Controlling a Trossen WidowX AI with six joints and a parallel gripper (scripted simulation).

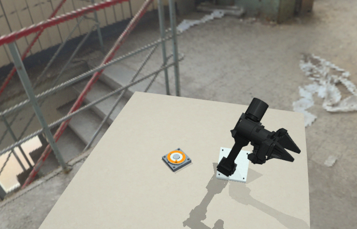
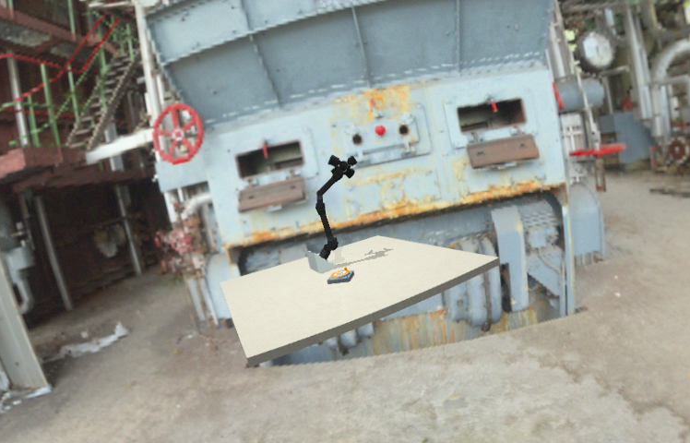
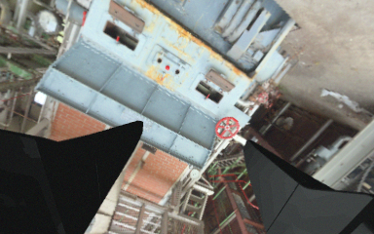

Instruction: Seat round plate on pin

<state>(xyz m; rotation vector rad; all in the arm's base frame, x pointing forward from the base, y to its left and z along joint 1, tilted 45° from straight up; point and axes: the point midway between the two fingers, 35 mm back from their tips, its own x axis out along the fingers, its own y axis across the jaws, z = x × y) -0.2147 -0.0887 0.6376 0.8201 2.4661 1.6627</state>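
My gripper tip is now 500 mm short of the square grey base, 450 mm to the left of it and 570 mm above it.
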